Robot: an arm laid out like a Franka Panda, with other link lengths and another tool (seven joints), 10 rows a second.
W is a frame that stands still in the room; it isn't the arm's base.
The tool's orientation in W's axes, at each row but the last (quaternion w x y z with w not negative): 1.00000, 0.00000, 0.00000, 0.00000; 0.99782, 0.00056, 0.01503, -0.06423; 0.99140, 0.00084, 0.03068, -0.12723; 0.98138, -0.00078, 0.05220, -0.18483; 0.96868, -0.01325, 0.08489, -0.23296; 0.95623, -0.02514, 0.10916, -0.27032
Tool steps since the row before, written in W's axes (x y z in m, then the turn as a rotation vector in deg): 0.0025, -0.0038, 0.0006, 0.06, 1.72, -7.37; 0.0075, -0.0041, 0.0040, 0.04, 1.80, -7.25; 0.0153, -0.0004, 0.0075, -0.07, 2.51, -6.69; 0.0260, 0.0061, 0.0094, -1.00, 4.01, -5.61; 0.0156, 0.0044, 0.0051, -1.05, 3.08, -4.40; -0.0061, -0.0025, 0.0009, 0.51, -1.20, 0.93
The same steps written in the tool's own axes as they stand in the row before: 0.0025, -0.0038, 0.0006, 0.06, 1.72, -7.37; 0.0078, -0.0031, 0.0042, 0.03, 1.80, -7.25; 0.0144, 0.0034, 0.0084, -0.29, 2.45, -6.71; 0.0209, 0.0149, 0.0119, -1.81, 3.49, -5.75; 0.0109, 0.0106, 0.0076, -1.62, 2.56, -4.56; -0.0039, -0.0053, -0.0005, 0.87, -0.86, 1.03
